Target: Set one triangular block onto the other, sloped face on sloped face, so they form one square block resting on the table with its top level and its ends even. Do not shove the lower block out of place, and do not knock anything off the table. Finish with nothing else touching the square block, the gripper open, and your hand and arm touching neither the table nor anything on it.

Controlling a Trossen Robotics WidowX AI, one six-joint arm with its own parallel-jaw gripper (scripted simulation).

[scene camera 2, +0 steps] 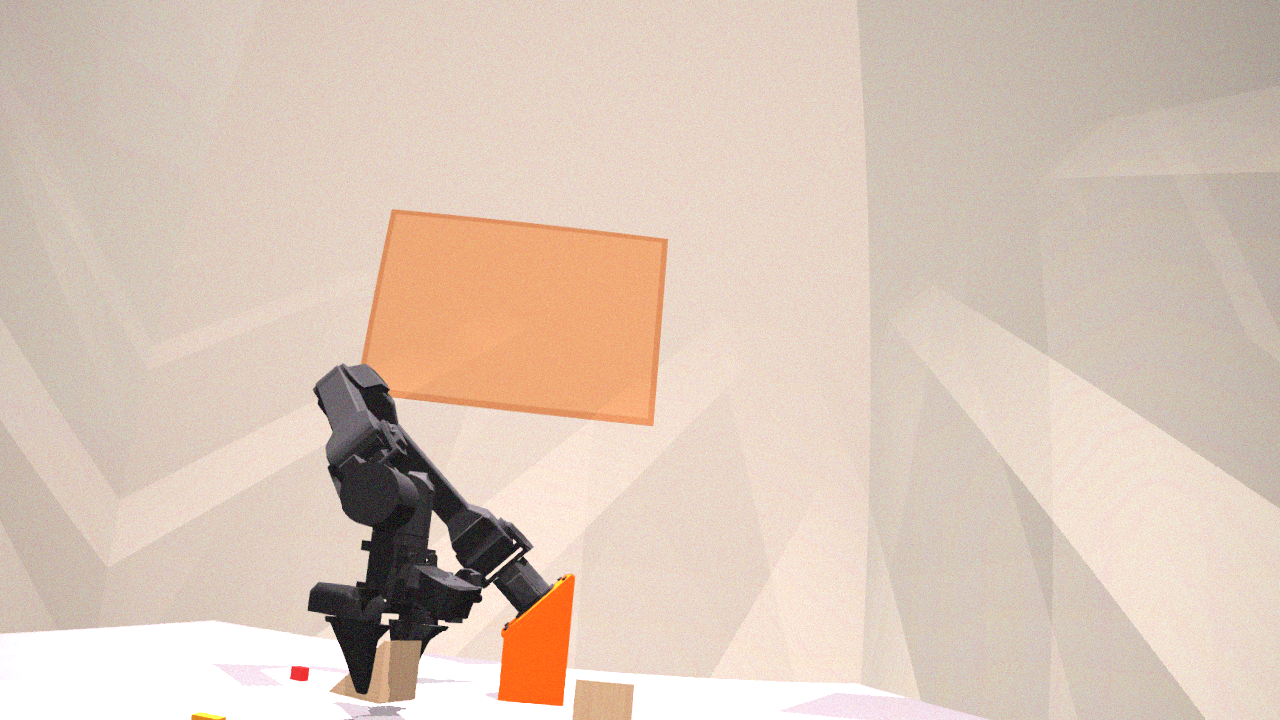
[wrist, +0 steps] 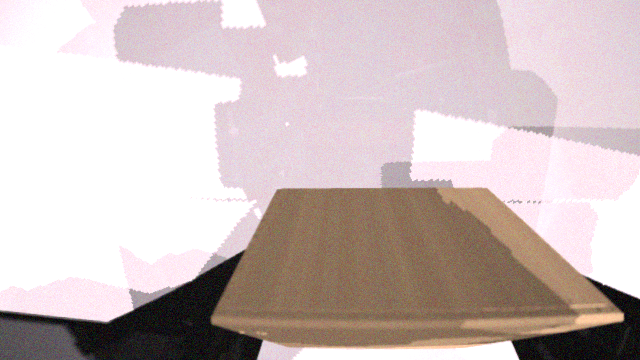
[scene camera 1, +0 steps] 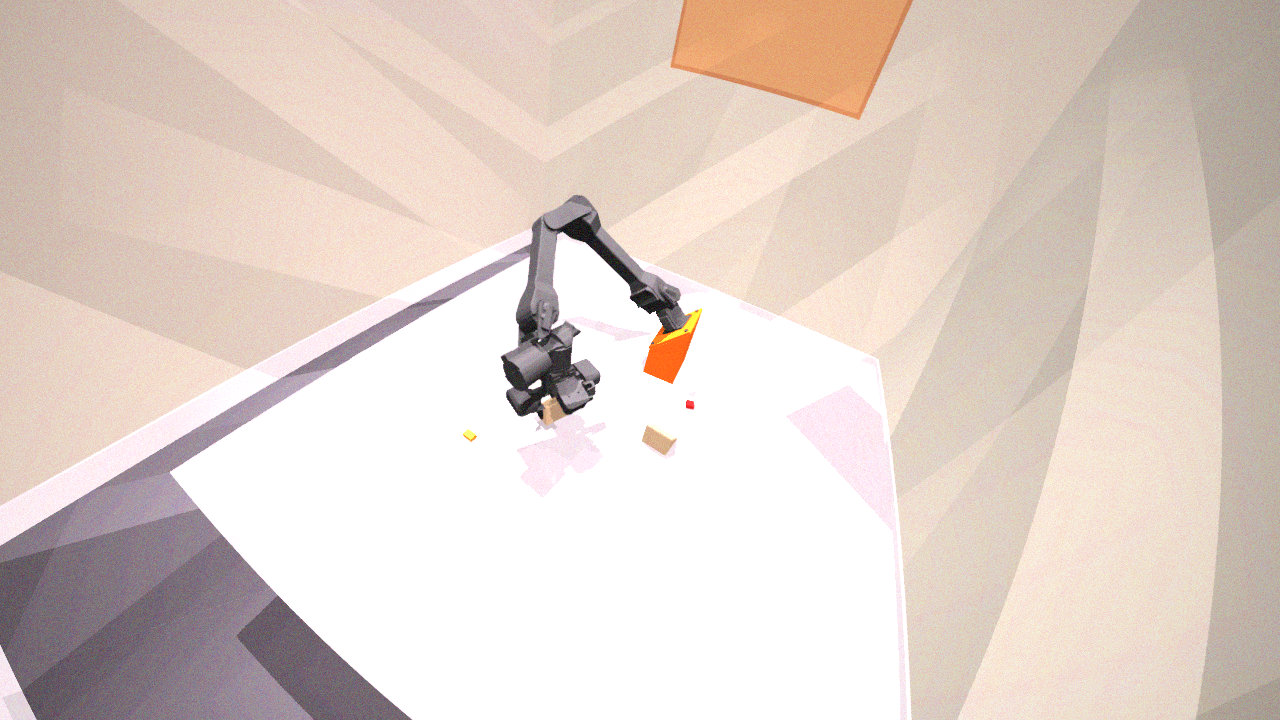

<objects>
my gripper: holds a tan wooden triangular block (wrist: 326, 266)
</objects>
